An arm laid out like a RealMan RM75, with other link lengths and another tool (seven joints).
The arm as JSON. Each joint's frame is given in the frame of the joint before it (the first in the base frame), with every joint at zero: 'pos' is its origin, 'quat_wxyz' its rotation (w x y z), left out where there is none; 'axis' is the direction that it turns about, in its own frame. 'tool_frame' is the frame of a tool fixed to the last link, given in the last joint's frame.
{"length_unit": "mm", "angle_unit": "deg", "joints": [
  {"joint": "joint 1", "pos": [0.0, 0.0, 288.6], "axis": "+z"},
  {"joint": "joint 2", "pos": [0.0, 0.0, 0.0], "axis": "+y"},
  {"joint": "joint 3", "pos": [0.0, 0.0, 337.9], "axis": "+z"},
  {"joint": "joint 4", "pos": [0.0, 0.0, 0.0], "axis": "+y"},
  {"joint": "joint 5", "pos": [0.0, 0.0, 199.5], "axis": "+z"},
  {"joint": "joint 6", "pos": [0.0, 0.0, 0.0], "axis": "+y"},
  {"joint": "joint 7", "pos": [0.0, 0.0, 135.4], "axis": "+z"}
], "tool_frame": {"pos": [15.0, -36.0, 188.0], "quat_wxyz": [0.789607, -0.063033, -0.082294, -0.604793]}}
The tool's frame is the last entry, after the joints.
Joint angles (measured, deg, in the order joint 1, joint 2, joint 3, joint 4, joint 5, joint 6, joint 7), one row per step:
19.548, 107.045, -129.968, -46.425, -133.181, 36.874, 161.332
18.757, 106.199, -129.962, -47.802, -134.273, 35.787, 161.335
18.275, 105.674, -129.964, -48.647, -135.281, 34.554, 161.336
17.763, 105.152, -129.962, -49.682, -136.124, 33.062, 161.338
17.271, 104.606, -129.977, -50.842, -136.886, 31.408, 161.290
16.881, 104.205, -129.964, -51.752, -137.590, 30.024, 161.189
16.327, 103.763, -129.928, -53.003, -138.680, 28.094, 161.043
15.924, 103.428, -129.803, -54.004, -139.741, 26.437, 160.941
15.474, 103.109, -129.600, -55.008, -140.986, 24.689, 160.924
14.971, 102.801, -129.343, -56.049, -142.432, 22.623, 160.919
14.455, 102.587, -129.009, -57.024, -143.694, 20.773, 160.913
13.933, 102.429, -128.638, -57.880, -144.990, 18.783, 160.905
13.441, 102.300, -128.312, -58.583, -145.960, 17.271, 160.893
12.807, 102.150, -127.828, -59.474, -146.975, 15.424, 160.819
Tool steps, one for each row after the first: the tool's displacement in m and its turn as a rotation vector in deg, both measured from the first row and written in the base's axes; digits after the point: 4 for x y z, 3 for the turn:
0.0020, -0.0039, 0.0006, -0.801, -0.961, 0.206
0.0047, -0.0070, -0.0018, -1.776, -1.989, 0.176
0.0077, -0.0104, -0.0049, -2.863, -2.871, -0.027
0.0106, -0.0139, -0.0082, -4.023, -3.761, -0.260
0.0129, -0.0168, -0.0112, -4.985, -4.609, -0.425
0.0156, -0.0213, -0.0162, -6.351, -5.798, -0.612
0.0177, -0.0247, -0.0202, -7.456, -6.899, -0.713
0.0203, -0.0285, -0.0241, -8.578, -8.078, -0.866
0.0244, -0.0329, -0.0286, -9.868, -9.494, -1.168
0.0283, -0.0370, -0.0321, -10.903, -10.651, -1.524
0.0337, -0.0415, -0.0358, -11.987, -11.918, -2.076
0.0385, -0.0453, -0.0379, -12.747, -12.849, -2.578
0.0446, -0.0498, -0.0396, -13.546, -13.868, -3.305

